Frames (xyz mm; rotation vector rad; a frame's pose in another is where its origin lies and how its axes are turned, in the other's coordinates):
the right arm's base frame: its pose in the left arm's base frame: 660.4 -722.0 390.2 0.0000 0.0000 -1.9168
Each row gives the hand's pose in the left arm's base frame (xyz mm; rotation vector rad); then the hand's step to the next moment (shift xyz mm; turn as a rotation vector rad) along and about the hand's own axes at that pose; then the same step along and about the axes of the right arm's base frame.
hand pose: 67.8 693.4 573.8 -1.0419 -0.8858 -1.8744
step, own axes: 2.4 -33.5 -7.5 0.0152 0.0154 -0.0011
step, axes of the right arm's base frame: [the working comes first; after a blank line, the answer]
step, axes of the left arm's base frame: -32.8 7.5 -7.3 0.0080 -0.0123 0.0160

4.0 -33.4 -7.3 0.0088 0.0117 0.0160
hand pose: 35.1 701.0 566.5 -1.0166 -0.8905 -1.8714
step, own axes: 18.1 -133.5 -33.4 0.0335 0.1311 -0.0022
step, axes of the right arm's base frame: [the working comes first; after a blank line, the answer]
step, axes of the left arm's base frame: -134.7 22.5 -24.6 0.1036 -0.0680 0.0545

24.6 -134.4 -24.6 0.0288 0.1205 0.0545
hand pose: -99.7 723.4 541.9 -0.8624 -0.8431 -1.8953
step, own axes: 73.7 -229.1 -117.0 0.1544 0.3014 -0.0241
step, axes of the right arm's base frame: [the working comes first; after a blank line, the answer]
step, axes of the left arm's base frame: -260.2 -35.7 -51.1 0.2038 -0.2046 0.1785

121.8 -232.7 -51.1 0.1234 0.2611 0.1785
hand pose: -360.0 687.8 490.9 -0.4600 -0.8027 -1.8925
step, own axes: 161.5 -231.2 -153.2 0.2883 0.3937 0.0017
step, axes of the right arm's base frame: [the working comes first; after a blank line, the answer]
step, axes of the left arm's base frame: -273.7 -145.1 -83.9 0.2272 -0.2999 0.3108

229.3 -208.2 -83.9 0.2051 0.3154 0.3108
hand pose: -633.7 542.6 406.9 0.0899 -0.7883 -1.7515
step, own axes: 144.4 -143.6 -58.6 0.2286 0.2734 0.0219
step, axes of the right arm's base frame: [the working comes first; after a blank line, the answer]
step, axes of the left arm's base frame: -142.5 -137.0 -76.3 0.1389 -0.2238 0.2411

177.2 -87.6 -76.3 0.1634 0.2066 0.2411
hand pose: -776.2 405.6 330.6 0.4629 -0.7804 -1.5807
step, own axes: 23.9 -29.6 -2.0 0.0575 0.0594 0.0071
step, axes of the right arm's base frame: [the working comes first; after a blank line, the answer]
step, axes of the left arm's base frame: -23.5 -23.2 -19.1 0.0272 -0.0558 0.0551

29.8 -14.2 -19.1 0.0432 0.0445 0.0551
